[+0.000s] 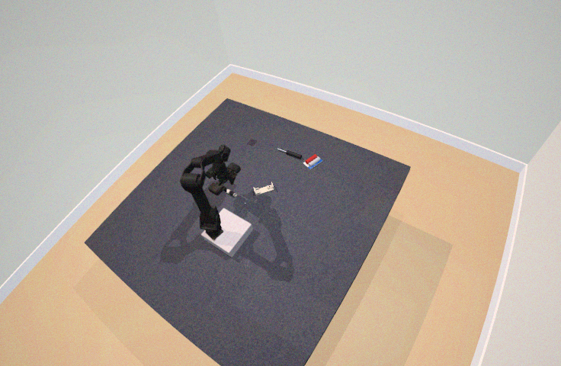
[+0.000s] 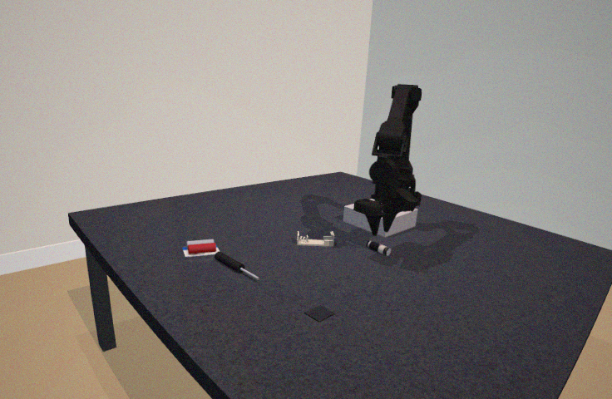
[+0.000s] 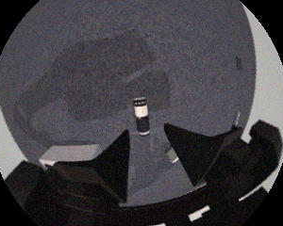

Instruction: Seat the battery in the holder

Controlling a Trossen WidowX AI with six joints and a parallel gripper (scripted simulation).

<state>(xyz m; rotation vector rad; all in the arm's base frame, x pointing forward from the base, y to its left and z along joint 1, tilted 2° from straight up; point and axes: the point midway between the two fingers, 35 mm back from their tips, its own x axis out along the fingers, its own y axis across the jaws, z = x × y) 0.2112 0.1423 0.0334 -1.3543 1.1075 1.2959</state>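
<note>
The battery is 40 mm below my gripper tip. Also, from my gripper tip: black-handled screwdriver 390 mm ahead, 50 mm to the right, 40 mm below; dark square 320 mm ahead, 180 mm to the left, 50 mm below.
</note>
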